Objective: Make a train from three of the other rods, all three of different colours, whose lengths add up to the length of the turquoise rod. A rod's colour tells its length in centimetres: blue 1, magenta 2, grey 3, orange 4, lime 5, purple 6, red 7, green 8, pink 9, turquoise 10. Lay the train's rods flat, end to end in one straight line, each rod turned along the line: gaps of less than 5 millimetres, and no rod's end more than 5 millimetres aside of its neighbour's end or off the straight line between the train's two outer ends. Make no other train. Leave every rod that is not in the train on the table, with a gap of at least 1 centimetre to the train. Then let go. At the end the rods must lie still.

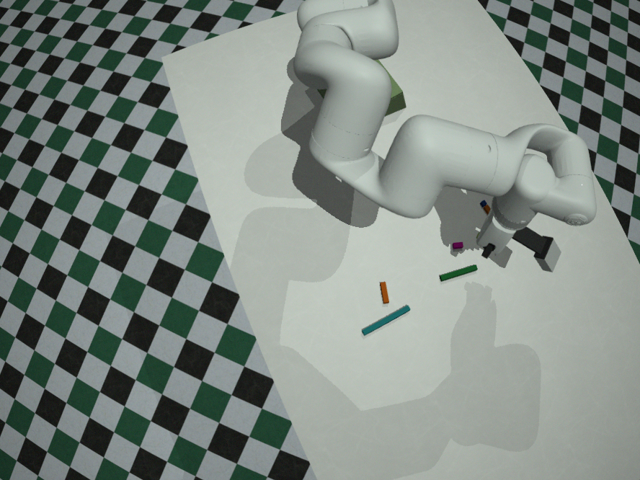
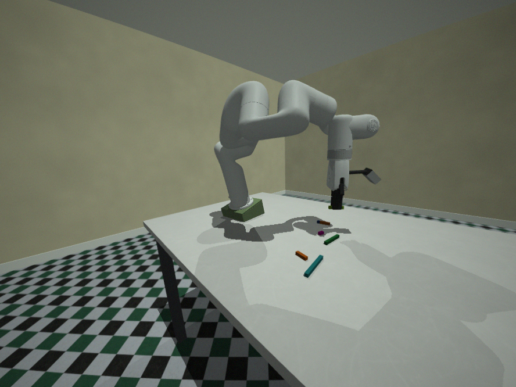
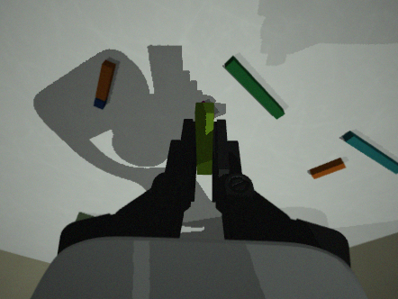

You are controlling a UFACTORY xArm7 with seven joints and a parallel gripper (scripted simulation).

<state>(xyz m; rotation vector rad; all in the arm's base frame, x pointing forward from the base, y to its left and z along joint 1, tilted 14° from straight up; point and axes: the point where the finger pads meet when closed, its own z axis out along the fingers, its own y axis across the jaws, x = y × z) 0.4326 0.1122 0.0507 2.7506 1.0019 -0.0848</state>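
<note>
Right now my hand is 100 mm past the blue rod, 70 mm to the right of it and 120 mm above it. The rest, counted from my hand: magenta rod 40 mm behind, 30 mm to the right, 120 mm below; green rod 10 mm ahead, 50 mm to the right, 120 mm below; lime rod 20 mm below.
</note>
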